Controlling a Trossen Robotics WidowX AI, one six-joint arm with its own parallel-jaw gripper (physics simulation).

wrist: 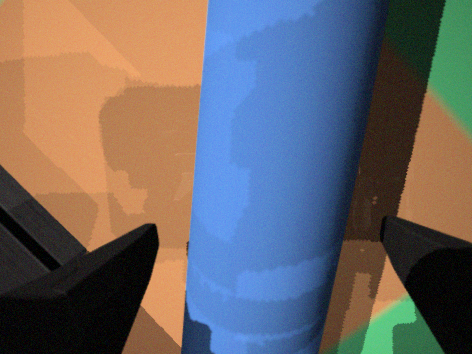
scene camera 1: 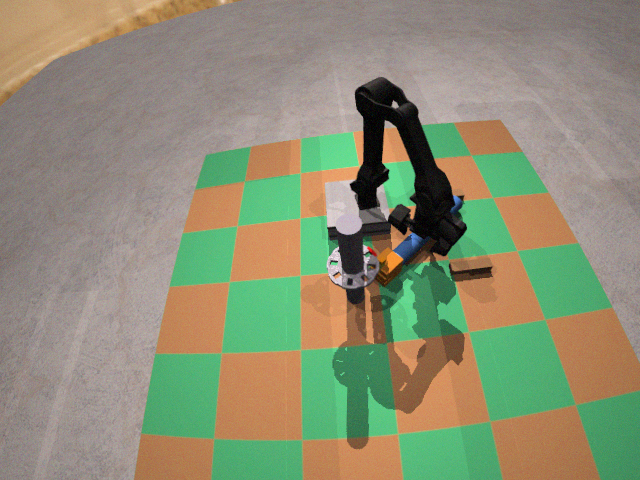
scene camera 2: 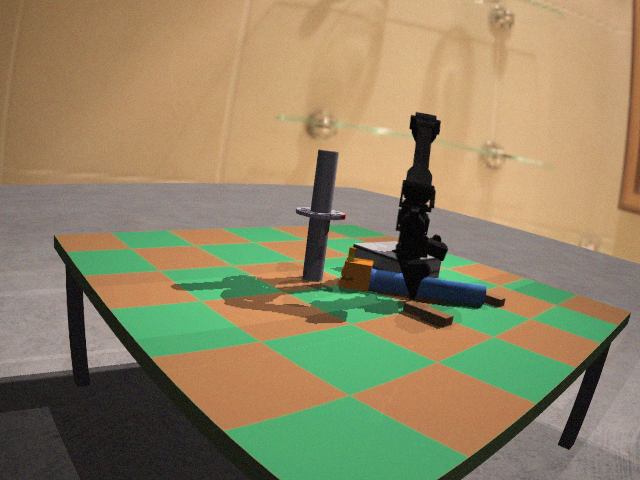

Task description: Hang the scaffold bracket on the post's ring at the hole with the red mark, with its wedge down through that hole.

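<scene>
The bracket, a blue tube (scene camera 1: 412, 246) (scene camera 2: 444, 290) (wrist: 280, 150) with an orange head (scene camera 1: 390, 261) (scene camera 2: 358, 274), lies low along the table. A small amber piece (scene camera 2: 352, 253) stands up at its head. The head is beside the post (scene camera 1: 351, 250) (scene camera 2: 324, 180), below the pale ring (scene camera 1: 357, 282) (scene camera 2: 305, 211), not on it. The red mark (scene camera 1: 370, 251) (scene camera 2: 343, 217) is on the ring's side towards the bracket. My gripper (scene camera 2: 413, 291) (wrist: 268, 230) is open, its fingers on either side of the tube with gaps; its tips are hidden in scene camera 1.
A brown block (scene camera 1: 470, 268) (scene camera 2: 428, 314) lies near the tube's side. Another brown block (scene camera 1: 461, 197) (scene camera 2: 494, 299) is at the tube's tail end. The arm's grey base (scene camera 1: 340, 198) (scene camera 2: 376, 249) stands behind the post and bracket.
</scene>
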